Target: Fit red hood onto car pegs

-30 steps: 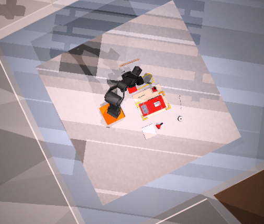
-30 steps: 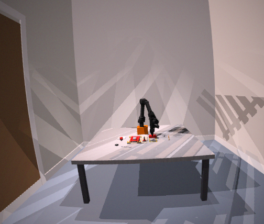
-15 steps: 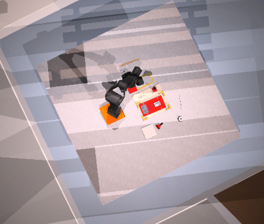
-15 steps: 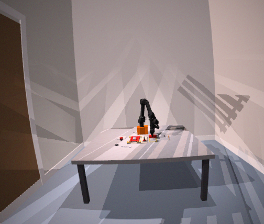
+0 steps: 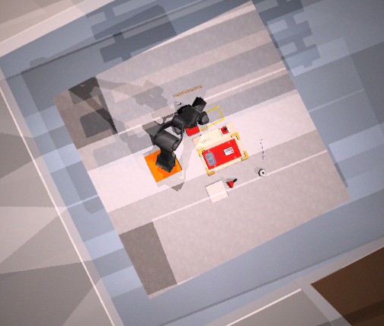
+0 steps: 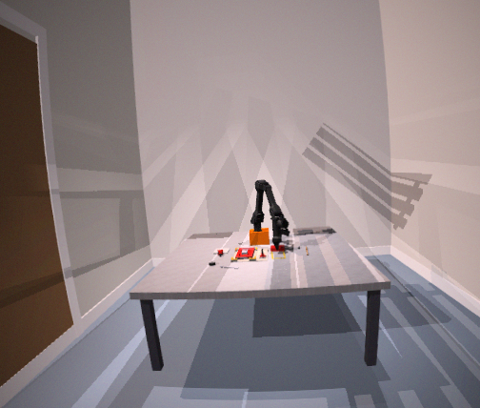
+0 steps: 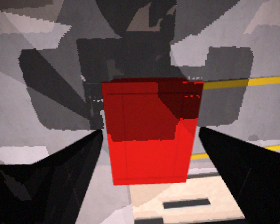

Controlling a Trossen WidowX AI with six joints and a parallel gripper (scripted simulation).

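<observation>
Now: the red hood right at my gripper tip. The rest, counted from my gripper tip: pale jig 9 cm ahead, 20 cm to the right; then white square 4 cm behind, 40 cm to the right, 1 cm below; then thin wooden stick 8 cm ahead, 19 cm to the left, 1 cm below.
</observation>
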